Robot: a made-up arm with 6 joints.
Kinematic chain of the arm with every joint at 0, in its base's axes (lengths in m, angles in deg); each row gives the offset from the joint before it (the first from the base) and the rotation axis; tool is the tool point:
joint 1: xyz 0 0 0.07 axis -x
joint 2: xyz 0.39 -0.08 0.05 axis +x
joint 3: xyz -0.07 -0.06 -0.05 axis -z
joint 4: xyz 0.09 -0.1 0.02 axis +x
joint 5: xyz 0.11 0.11 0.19 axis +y
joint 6: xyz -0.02 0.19 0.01 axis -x
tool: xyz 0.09 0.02 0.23
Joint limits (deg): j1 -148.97..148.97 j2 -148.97..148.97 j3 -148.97..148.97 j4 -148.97..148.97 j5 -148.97..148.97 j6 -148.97..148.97
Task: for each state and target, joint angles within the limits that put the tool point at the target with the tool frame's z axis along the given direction. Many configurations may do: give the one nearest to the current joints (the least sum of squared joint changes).
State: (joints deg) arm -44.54 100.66 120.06 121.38 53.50 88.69
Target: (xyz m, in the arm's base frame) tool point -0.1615 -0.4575 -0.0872 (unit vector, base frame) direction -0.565 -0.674 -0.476
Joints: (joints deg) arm -5.75 118.27 141.01 107.00 79.21 62.73
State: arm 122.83 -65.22 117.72 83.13 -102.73 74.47
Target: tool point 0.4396 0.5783 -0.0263 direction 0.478 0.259 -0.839
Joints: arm 90.40 -35.29 68.88 45.92 -84.83 71.10
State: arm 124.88 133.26 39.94 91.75 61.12 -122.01
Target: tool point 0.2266 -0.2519 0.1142 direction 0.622 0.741 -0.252
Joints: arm 109.86 118.14 63.18 123.28 32.71 -129.19
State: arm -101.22 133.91 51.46 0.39 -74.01 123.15
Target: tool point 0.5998 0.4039 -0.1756 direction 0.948 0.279 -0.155
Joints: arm -64.57 143.09 75.33 34.71 -55.87 119.64
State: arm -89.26 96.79 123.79 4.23 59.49 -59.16
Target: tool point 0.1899 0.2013 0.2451 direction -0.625 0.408 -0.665
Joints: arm -129.36 119.04 129.66 -35.74 37.04 -86.33
